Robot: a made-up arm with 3 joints. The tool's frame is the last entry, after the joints.
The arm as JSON. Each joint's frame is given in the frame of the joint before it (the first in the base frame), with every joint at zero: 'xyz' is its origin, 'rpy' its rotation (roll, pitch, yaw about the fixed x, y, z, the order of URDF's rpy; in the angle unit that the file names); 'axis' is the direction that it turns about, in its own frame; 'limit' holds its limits. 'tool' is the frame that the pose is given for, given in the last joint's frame.
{
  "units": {
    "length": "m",
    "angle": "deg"
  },
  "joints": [
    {
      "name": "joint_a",
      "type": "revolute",
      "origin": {
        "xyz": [
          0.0,
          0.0,
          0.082
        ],
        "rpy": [
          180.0,
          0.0,
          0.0
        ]
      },
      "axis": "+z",
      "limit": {
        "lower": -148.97,
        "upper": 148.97
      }
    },
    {
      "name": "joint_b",
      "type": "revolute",
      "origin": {
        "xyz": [
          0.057,
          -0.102,
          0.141
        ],
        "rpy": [
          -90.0,
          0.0,
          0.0
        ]
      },
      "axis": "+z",
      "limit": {
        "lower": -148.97,
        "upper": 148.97
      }
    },
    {
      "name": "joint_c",
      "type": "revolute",
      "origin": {
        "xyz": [
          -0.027,
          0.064,
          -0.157
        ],
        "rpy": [
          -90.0,
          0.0,
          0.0
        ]
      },
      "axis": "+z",
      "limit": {
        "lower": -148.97,
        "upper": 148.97
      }
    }
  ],
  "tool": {
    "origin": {
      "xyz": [
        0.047,
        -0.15,
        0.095
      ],
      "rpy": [
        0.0,
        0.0,
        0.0
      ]
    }
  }
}
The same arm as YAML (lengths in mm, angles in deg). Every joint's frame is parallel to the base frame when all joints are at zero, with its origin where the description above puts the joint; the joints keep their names.
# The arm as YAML. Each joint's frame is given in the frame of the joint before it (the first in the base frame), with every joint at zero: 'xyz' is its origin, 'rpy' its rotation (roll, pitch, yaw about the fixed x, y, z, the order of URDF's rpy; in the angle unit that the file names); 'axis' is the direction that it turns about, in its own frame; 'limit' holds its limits. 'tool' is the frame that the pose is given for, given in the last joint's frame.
units:
  length: mm
  angle: deg
joints:
  - name: joint_a
    type: revolute
    origin:
      xyz: [0.0, 0.0, 82.0]
      rpy: [0.0, 0.0, 0.0]
    axis: "-z"
    limit:
      lower: -148.97
      upper: 148.97
  - name: joint_b
    type: revolute
    origin:
      xyz: [57.0, 102.0, -141.0]
      rpy: [0.0, 0.0, 0.0]
    axis: "-y"
    limit:
      lower: -148.97
      upper: 148.97
  - name: joint_c
    type: revolute
    origin:
      xyz: [-27.0, 157.0, 64.0]
      rpy: [0.0, 0.0, 0.0]
    axis: "+z"
    limit:
      lower: -148.97
      upper: 148.97
tool:
  origin:
    xyz: [47.0, -150.0, 95.0]
    rpy: [0.0, 0.0, 0.0]

